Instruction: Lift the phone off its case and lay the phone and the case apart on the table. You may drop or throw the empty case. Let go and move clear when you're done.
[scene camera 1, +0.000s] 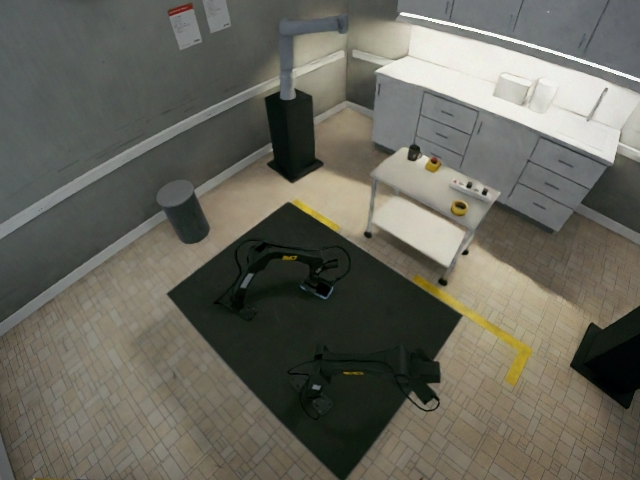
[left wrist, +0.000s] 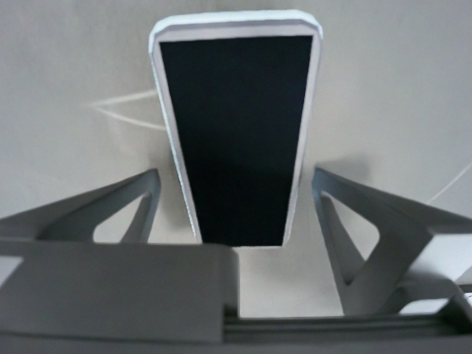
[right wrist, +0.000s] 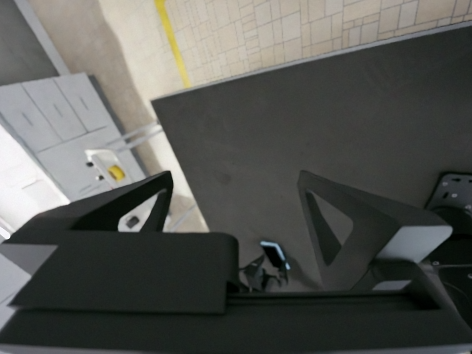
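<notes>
The phone (scene camera 1: 324, 288) (left wrist: 240, 135) (right wrist: 272, 254) lies screen up in its pale blue case (scene camera 1: 309, 289) (left wrist: 235, 18), whose rim shows around it. Together they lie flat on the dark surface. My left gripper (left wrist: 236, 177) is open over them. In the left wrist view one finger is on each side of the phone's near half, with a gap to each long edge. The near end is close to the gripper body. My right gripper (right wrist: 235, 177) is open and empty, high above the surface and far from the phone. Its fingertips are hard to make out in the scene view.
The dark surface (scene camera 1: 361, 310) (right wrist: 250, 130) lies under both arms. A white cart (scene camera 1: 403, 178) with a mug (scene camera 1: 414, 152) and yellow tape (scene camera 1: 459, 207) stands beyond it. A grey bin (scene camera 1: 183, 214) stands at the left. Another arm stands on a black pedestal (scene camera 1: 292, 136) at the back.
</notes>
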